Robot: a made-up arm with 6 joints.
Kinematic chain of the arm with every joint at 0, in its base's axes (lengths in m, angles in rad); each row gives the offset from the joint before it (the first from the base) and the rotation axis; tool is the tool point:
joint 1: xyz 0 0 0.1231 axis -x
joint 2: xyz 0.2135 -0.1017 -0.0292 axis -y
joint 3: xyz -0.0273 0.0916 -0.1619 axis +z
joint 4: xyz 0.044 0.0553 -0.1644 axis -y
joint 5: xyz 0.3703 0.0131 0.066 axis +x
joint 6: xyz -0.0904 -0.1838 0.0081 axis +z
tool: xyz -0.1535 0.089 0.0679
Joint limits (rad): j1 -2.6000..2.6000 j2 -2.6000..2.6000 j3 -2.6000..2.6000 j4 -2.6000..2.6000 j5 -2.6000..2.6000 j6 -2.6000..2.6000
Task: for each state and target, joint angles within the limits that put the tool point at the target. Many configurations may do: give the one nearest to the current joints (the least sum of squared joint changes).
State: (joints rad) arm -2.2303 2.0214 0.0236 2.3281 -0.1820 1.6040
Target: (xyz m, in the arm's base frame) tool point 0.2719 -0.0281 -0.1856
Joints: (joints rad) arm -1.8985 2.3503 0.5669 2.0067 0.3339 1.6627
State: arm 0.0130 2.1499 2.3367 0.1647 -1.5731 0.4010
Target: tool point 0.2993 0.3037 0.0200
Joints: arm -0.4849 1.7572 1.9230 -0.3570 -1.4003 1.0338
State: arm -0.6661 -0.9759 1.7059 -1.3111 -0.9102 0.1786
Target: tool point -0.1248 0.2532 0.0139
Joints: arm -0.1412 -0.7675 1.8861 -0.9969 -0.8600 0.1006
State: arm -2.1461 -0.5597 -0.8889 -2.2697 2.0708 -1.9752
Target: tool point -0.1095 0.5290 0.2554
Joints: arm -1.5263 -0.3082 -0.8440 -2.4118 2.0801 -1.4586
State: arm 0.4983 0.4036 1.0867 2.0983 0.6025 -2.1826
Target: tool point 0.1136 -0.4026 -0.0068
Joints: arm 0.3163 0.4552 0.9823 2.5369 0.4714 -2.1024
